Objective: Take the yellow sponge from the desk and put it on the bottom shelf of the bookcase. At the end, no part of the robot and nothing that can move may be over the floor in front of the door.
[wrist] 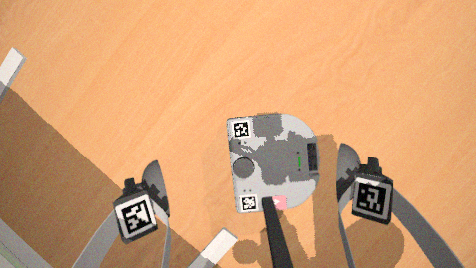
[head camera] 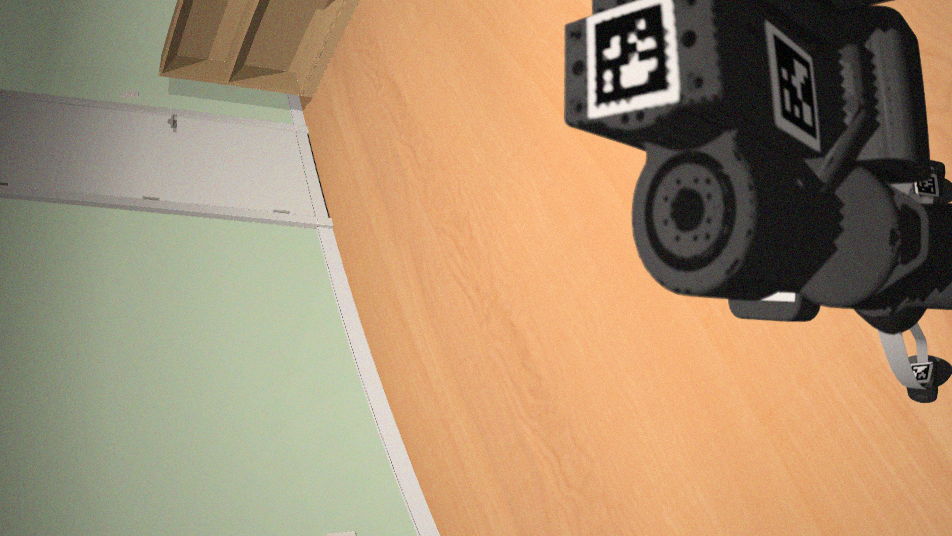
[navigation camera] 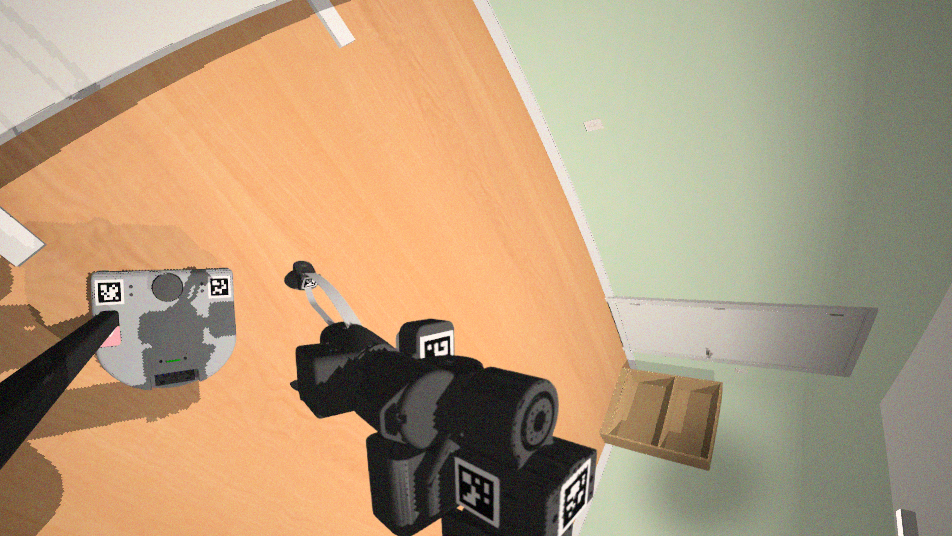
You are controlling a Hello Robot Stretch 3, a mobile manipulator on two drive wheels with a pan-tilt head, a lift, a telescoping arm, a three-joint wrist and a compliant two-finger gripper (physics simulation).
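Pixels of known places: gripper, fingertip midpoint: (wrist: 250,172) (navigation camera: 299,329); robot's base at its link origin: (wrist: 244,158) (navigation camera: 168,285).
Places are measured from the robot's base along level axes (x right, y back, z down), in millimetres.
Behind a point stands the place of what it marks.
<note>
The yellow sponge does not show in these views. Part of the white desk (navigation camera: 99,39) @(x -84, y -331, z -720 mm) shows at the top left of the navigation view. The bookcase (head camera: 283,81) @(x 3801, y 1251, z -202 mm) (navigation camera: 656,451) @(x 3219, y 1770, z -577 mm) stands against the green wall beside the grey door (head camera: 233,159) @(x 3477, y 650, z -528 mm) (navigation camera: 766,339) @(x 3463, y 636, z -1407 mm); two of its compartments show, with a divider between them. My gripper (wrist: 250,172) @(x 145, y 22, z -816 mm) (head camera: 926,282) @(x 145, y 22, z -816 mm) is open, its fingers wide apart with nothing between them, high above the floor near my base. In the navigation view one fingertip shows and the other is hidden behind the wrist.
My base (navigation camera: 223,352) @(x 129, y 186, z -160 mm) (wrist: 300,192) @(x -111, y 186, z -160 mm) stands on the wooden floor (head camera: 499,332) @(x 1732, y -106, z -1 mm) (navigation camera: 399,166) @(x 862, y -478, z 0 mm), with the dark mast (navigation camera: 59,379) @(x -116, y 65, z -718 mm) (wrist: 277,240) @(x -116, y 67, z -456 mm) beside it. White desk legs (navigation camera: 334,25) (wrist: 215,247) stand near the desk's edge. The wooden floor runs up to the door.
</note>
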